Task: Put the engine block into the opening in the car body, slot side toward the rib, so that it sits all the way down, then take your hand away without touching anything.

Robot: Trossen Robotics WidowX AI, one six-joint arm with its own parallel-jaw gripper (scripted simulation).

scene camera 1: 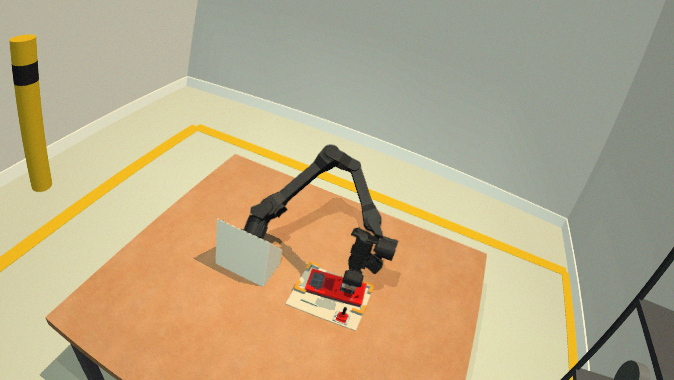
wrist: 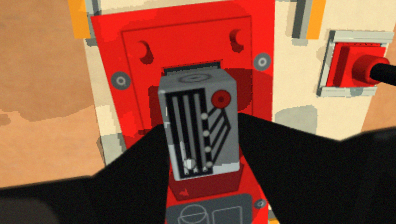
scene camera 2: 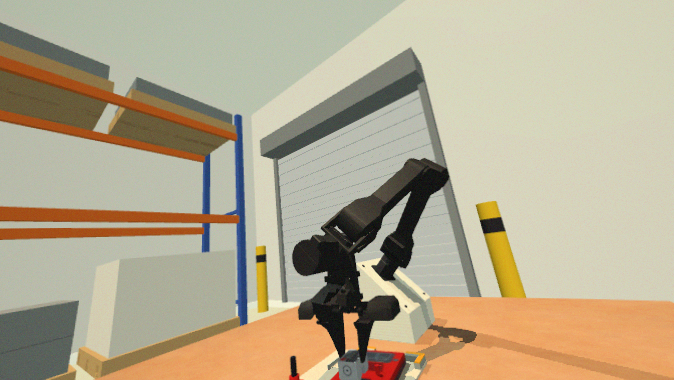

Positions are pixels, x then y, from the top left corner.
My gripper (scene camera 2: 353, 361) carries a grey engine block (wrist: 201, 125).
